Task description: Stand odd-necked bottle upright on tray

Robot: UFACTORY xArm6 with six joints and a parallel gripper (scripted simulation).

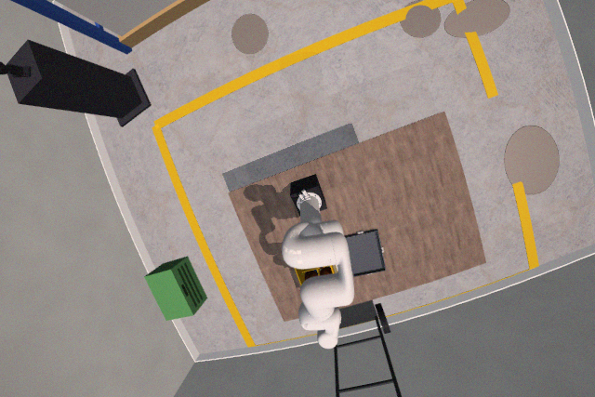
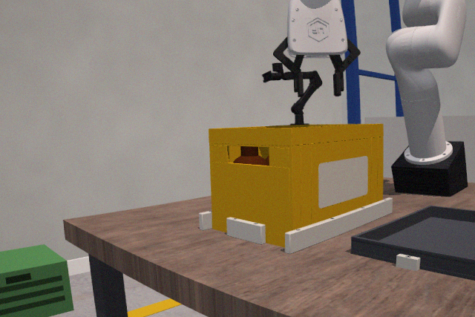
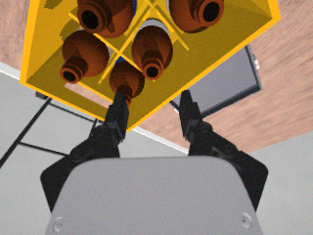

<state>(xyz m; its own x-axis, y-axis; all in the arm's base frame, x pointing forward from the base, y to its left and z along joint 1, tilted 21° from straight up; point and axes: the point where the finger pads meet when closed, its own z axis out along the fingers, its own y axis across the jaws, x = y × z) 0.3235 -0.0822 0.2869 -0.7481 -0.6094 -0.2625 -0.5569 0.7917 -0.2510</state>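
The yellow crate is 1 cm behind my hand, 4 cm to the right of it and 16 cm below it. From my hand the other things lie so: dark tray: 2 cm ahead, 23 cm to the left, 23 cm below.
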